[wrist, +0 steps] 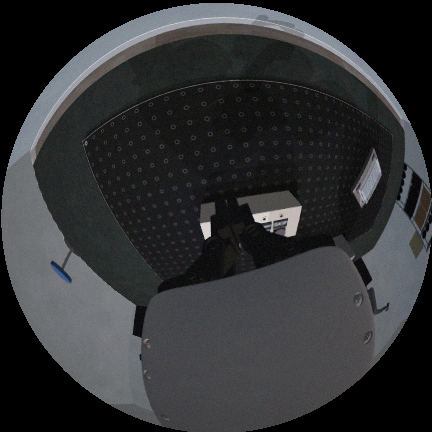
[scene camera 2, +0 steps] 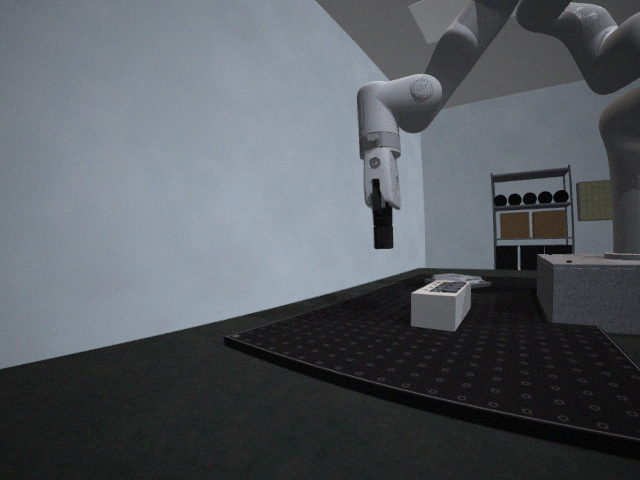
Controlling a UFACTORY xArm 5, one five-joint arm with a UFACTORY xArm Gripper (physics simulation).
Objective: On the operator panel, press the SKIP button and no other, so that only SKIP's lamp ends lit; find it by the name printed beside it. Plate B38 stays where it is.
In view: the gripper (scene camera 2: 383,248) and an operator panel (scene camera 2: 431,308).
The gripper is seen too in the wrist view (wrist: 229,208). The operator panel is seen too in the wrist view (wrist: 277,209).
